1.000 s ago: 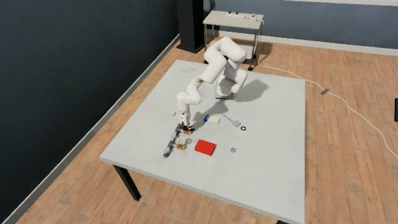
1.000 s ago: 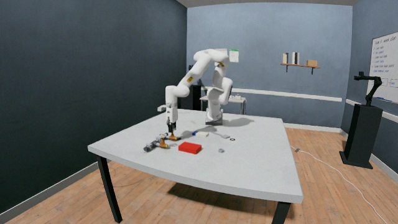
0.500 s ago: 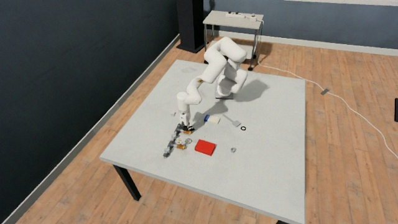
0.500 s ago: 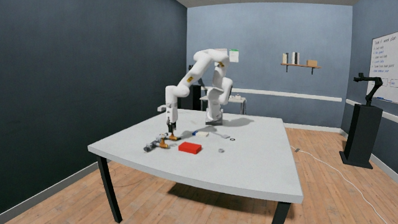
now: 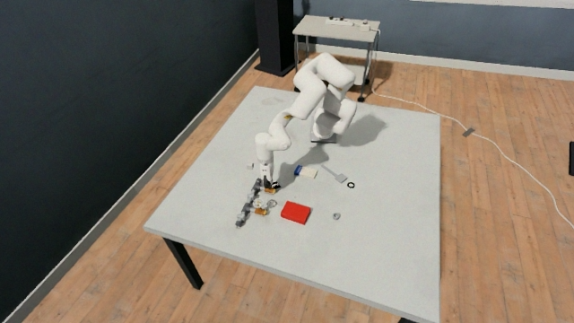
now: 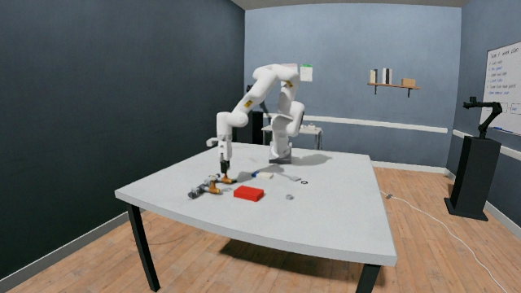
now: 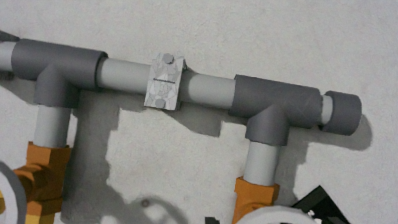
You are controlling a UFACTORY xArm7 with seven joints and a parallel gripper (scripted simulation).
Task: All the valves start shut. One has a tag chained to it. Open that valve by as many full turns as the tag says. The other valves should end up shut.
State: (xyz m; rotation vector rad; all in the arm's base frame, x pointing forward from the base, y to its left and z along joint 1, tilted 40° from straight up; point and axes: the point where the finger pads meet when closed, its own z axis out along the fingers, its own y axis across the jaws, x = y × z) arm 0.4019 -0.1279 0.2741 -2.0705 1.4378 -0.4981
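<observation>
Now: hand 90 mm above the black tag, 40 mm past it and 10 mm to the left of it. From my hand the other things lie so: red block 180 mm to the left, 70 mm below, 40 mm ahead; then grey nut 350 mm to the left, 80 mm below, 40 mm behind; then blue box 210 mm behind, 90 mm to the left, 80 mm below.
</observation>
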